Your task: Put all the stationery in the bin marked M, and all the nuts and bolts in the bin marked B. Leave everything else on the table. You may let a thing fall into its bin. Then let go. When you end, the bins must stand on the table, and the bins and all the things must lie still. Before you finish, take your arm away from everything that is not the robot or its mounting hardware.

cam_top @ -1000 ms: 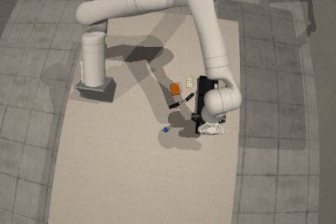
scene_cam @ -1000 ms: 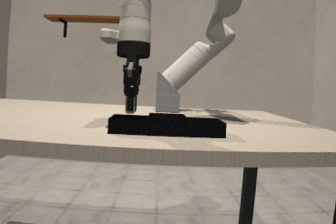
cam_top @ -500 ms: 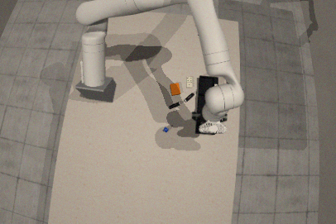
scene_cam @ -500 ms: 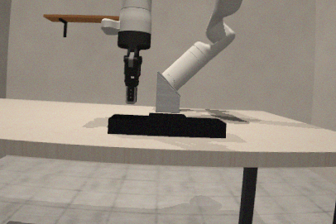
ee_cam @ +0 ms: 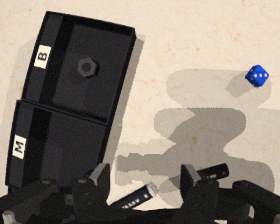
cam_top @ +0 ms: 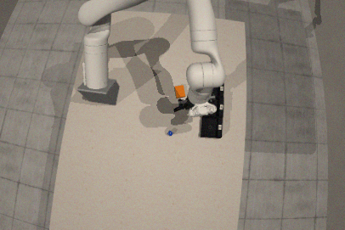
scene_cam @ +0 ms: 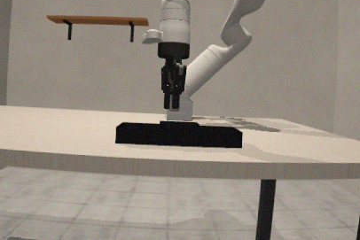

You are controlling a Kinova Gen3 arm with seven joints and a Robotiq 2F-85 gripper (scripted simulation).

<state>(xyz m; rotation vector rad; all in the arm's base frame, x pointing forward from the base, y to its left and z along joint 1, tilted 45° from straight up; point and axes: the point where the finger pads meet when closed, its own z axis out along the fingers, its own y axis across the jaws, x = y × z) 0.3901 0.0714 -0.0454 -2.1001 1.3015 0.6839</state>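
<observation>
Right now the orange block is 70 mm to the left of my hand, 70 mm below it and 70 mm behind it. Round my hand: dark hex nut: 80 mm ahead, 70 mm below, 60 mm to the right; then black bin row: 80 mm ahead, 60 mm below, 30 mm to the left; then small cream piece: 120 mm to the left, 70 mm below, 20 mm behind.
</observation>
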